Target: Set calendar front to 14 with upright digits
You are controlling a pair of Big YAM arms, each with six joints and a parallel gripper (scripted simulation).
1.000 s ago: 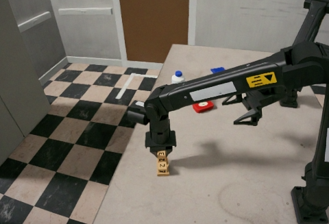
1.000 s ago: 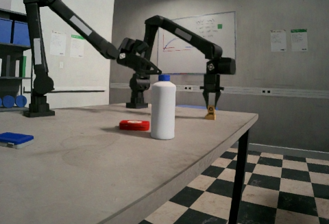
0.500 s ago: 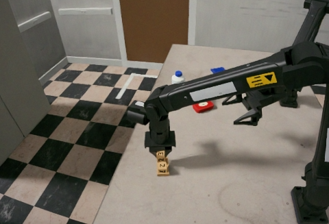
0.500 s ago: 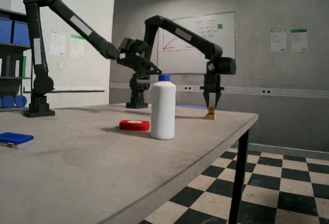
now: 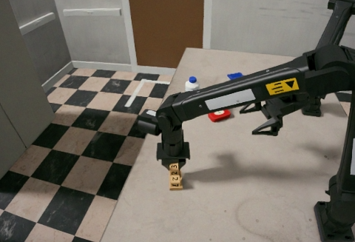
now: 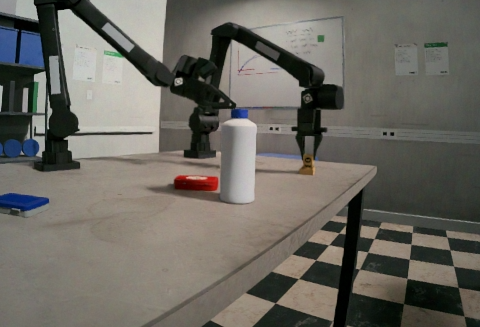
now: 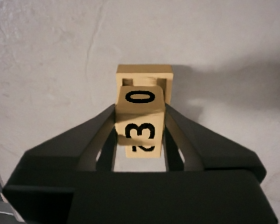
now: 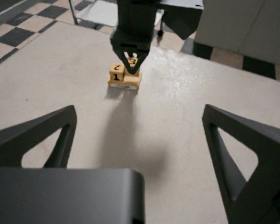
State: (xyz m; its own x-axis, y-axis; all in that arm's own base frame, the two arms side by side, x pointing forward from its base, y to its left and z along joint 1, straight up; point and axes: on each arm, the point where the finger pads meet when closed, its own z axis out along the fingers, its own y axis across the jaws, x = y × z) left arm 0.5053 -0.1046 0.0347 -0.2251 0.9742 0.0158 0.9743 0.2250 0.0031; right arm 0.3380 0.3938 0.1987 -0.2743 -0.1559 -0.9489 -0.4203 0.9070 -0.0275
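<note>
Now: the wooden calendar tray 10 mm behind my left hand, 20 mm to the left of it and 40 mm below it. Also, from my left hand: bottle: 40 mm ahead, 380 mm to the right, 30 mm above; then blue flat box: 130 mm behind, 720 mm to the right, 40 mm below; then red flat box: 80 mm behind, 370 mm to the right, 30 mm below.
</note>
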